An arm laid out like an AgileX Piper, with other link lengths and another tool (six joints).
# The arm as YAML. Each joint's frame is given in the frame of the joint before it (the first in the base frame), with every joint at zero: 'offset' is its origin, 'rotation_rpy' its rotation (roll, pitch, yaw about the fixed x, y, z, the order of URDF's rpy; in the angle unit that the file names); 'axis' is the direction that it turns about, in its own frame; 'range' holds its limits. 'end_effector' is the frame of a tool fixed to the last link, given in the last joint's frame.
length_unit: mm
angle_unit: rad
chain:
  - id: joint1
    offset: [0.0, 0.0, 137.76]
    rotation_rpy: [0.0, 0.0, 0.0]
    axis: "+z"
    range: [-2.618, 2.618]
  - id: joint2
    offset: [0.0, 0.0, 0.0]
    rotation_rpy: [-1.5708, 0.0, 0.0]
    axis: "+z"
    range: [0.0, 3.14]
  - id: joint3
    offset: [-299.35, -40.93, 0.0]
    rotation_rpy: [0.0, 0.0, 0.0]
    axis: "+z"
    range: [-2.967, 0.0]
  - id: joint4
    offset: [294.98, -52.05, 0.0]
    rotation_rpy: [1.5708, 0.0, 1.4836]
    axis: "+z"
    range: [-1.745, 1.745]
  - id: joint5
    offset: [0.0, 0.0, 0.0]
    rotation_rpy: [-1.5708, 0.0, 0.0]
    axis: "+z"
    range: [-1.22, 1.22]
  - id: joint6
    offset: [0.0, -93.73, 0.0]
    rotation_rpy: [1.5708, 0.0, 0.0]
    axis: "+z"
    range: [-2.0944, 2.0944]
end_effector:
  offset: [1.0, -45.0, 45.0]
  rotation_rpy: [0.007, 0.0, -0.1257]
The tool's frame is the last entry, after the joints.
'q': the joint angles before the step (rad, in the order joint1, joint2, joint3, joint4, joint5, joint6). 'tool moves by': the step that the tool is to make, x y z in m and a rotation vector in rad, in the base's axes. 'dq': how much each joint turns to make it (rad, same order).
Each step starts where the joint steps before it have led.
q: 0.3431, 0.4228, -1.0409, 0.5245, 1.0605, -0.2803
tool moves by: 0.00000, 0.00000, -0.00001, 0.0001, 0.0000, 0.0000
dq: 0.0001, 0.0000, 0.0001, 0.0000, -0.0001, 0.0001
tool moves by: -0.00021, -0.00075, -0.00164, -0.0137, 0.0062, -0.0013
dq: -0.0002, 0.0000, -0.0001, -0.0089, 0.0122, -0.0001
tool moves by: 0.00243, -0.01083, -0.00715, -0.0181, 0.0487, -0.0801
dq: 0.0000, -0.0001, 0.0001, -0.0937, 0.0190, 0.0878
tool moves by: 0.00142, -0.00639, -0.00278, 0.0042, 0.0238, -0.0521
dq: 0.0008, 0.0001, 0.0000, -0.0524, 0.0008, 0.0591
